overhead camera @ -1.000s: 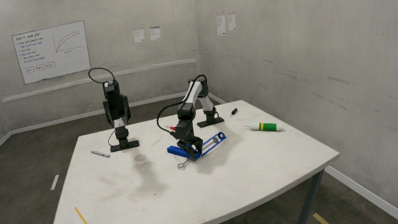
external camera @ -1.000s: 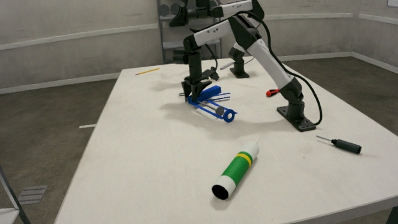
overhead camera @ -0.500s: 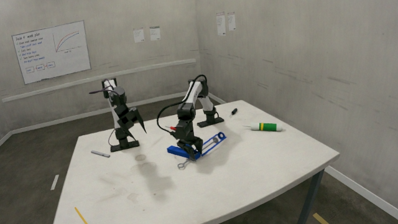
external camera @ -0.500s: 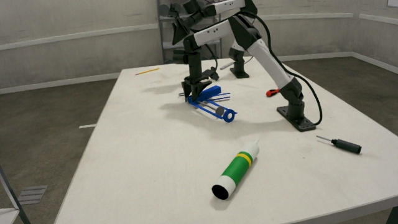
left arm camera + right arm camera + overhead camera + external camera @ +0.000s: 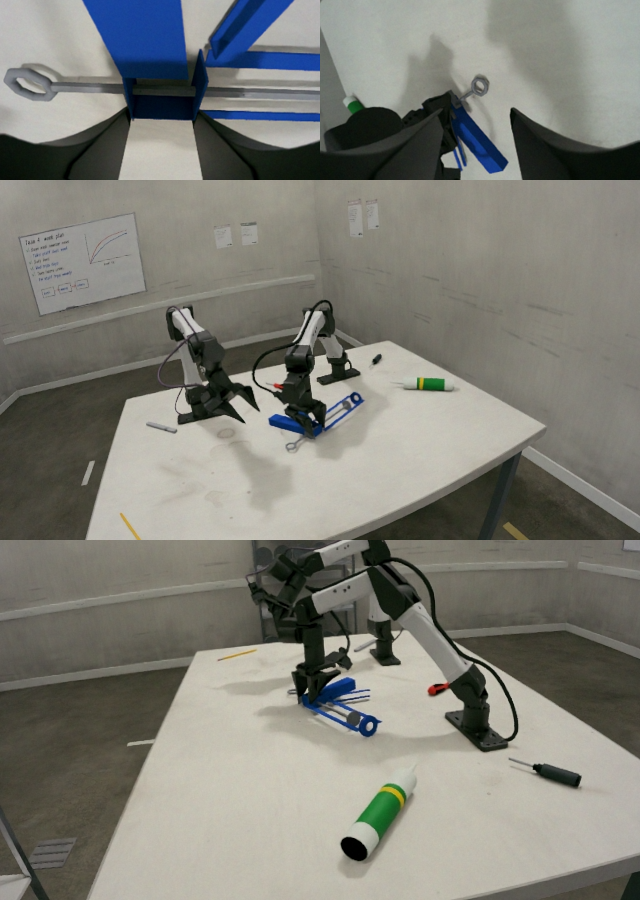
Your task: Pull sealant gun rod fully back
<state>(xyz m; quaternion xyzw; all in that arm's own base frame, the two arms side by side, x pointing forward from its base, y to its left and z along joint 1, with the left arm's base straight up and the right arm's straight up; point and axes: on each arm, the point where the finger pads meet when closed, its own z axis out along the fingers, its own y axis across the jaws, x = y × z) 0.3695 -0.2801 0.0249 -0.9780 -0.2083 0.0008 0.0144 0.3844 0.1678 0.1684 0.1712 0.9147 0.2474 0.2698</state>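
Note:
The thumb plate lies 3 cm to the right of my left hand and 1 cm below it. Also, from my left hand: grey pen: 53 cm to the right, 35 cm behind, 2 cm below; white cartridge: 52 cm to the left, 5 cm behind; yellow pencil: 64 cm to the right, 18 cm ahead, 2 cm below.

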